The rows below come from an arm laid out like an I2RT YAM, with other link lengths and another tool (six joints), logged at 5 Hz.
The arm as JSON. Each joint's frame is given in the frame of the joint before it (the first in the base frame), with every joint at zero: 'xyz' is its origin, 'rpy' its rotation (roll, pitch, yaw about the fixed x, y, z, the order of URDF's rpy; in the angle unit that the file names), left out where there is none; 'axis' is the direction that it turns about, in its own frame. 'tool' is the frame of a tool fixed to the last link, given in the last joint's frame.
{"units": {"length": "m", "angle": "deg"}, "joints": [
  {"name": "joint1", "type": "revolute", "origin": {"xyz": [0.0, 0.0, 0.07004]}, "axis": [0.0, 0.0, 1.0]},
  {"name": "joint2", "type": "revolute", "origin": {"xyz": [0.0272, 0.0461, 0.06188]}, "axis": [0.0, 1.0, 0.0]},
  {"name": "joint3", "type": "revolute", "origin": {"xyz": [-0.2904, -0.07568, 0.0]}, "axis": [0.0, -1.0, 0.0]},
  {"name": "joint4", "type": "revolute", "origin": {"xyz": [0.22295, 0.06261, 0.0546]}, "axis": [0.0, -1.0, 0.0]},
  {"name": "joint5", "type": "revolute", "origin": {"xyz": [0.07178, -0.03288, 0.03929]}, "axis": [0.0, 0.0, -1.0]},
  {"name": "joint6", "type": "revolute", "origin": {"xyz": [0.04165, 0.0, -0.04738]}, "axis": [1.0, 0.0, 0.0]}
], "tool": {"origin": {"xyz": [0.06, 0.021, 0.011], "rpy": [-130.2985, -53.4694, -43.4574]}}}
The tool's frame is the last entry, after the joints.
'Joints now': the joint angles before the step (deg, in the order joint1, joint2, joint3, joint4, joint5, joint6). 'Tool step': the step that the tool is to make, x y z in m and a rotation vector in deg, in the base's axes. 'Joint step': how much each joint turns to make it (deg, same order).
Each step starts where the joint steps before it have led.
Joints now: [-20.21, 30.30, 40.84, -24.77, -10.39, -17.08]
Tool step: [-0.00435, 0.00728, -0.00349, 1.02, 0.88, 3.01]
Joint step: [0.28, -0.80, -0.02, -1.97, -2.81, -0.07]
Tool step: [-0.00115, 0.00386, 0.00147, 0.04, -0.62, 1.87]
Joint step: [0.22, -0.31, 0.00, 0.21, -1.66, -0.20]
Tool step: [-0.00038, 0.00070, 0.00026, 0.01, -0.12, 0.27]
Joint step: [0.11, -0.11, 0.00, 0.00, -0.17, 0.01]
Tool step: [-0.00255, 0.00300, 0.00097, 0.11, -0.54, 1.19]
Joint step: [0.02, -0.66, 0.00, -0.19, -1.21, -0.02]
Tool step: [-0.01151, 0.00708, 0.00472, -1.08, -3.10, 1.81]
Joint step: [0.00, -3.43, -0.22, -0.04, -1.77, -0.40]
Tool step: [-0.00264, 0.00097, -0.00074, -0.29, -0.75, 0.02]
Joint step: [0.01, -1.04, -0.50, 0.25, -0.01, -0.03]
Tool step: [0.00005, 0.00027, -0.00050, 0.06, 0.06, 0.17]
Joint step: [0.00, -0.01, -0.09, 0.01, -0.17, 0.01]
